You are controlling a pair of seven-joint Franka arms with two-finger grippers.
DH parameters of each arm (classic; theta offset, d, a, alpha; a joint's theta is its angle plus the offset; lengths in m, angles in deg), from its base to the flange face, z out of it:
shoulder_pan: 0 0.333 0 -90
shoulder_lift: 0 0 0 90
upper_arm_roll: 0 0.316 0.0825 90
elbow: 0 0 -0.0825 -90
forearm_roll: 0 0.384 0 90
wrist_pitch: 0 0 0.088 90
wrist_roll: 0 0.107 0 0
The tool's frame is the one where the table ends.
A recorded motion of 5 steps. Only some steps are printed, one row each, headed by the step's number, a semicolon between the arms.
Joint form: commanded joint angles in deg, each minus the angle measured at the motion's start. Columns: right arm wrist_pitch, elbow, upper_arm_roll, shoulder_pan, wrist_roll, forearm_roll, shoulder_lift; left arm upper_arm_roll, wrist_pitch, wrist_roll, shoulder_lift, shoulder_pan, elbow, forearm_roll.
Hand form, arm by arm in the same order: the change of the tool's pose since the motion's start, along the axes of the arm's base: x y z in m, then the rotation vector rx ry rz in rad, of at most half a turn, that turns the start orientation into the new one. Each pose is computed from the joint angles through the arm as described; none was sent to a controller.
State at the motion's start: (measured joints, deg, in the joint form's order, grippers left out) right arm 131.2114 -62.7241 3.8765 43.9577 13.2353 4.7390 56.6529; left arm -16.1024 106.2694 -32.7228 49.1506 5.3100 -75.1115 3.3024
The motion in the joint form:
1: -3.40 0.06 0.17 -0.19 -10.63 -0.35 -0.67; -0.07 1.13 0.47 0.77 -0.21 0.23 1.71
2: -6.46 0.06 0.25 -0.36 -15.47 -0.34 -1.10; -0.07 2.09 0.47 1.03 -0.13 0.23 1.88
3: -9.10 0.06 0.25 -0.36 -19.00 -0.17 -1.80; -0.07 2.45 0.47 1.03 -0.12 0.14 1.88
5: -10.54 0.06 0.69 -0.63 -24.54 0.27 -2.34; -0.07 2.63 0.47 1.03 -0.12 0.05 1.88
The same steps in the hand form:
1: -0.0025 -0.0030 0.0036 -0.0417 -0.0088 0.1898; 0.0019 -0.0011 -0.0068 0.0169 -0.0166 -0.0245
2: -0.0049 -0.0067 0.0041 -0.0710 0.0105 0.2778; 0.0036 -0.0001 -0.0091 0.0167 -0.0291 -0.0222
3: -0.0079 -0.0085 0.0092 -0.0893 0.0272 0.3436; 0.0040 -0.0001 -0.0094 0.0160 -0.0337 -0.0214
5: -0.0098 -0.0090 0.0145 -0.0871 0.0289 0.4391; 0.0040 -0.0003 -0.0098 0.0157 -0.0353 -0.0213

